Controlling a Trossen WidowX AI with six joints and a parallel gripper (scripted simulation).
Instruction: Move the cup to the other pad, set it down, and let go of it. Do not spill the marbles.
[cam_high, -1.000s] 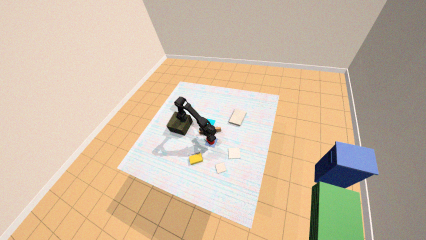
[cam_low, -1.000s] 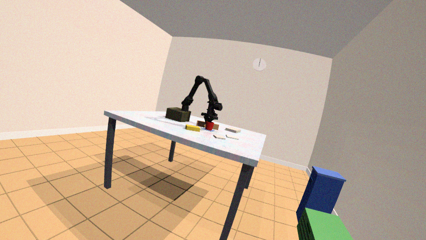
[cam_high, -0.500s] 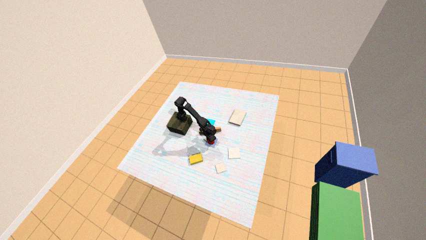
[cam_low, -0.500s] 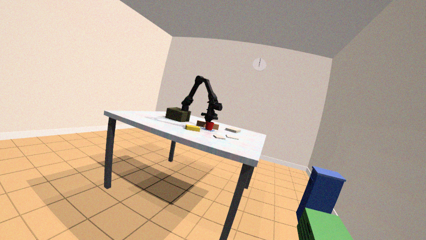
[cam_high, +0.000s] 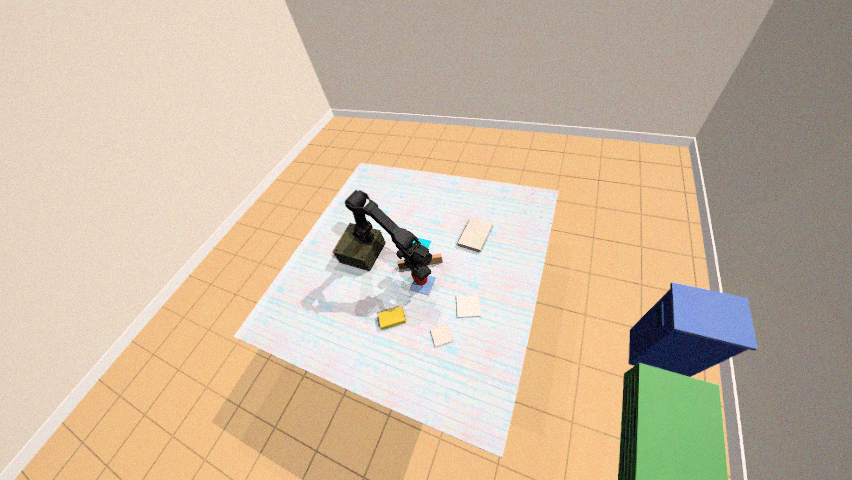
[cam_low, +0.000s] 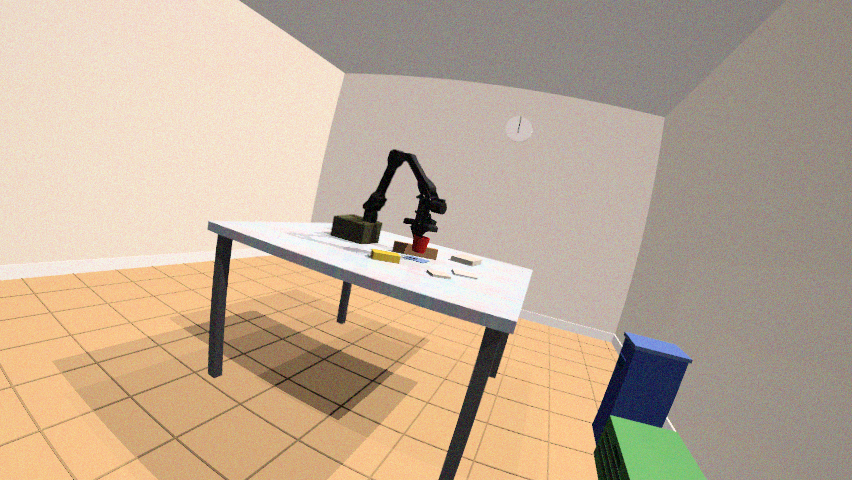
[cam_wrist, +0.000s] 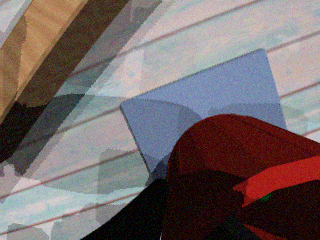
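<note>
My gripper tip is 19 cm to the right of the cyan pad, 8 cm above it and 6 cm past it. From my gripper tip the other things lie so: light blue pad (8 cm below, 2 cm to the right, 2 cm ahead); then brown bar (9 cm to the left, 5 cm below, 2 cm behind); then red cup (2 cm to the right, 2 cm ahead).
</note>
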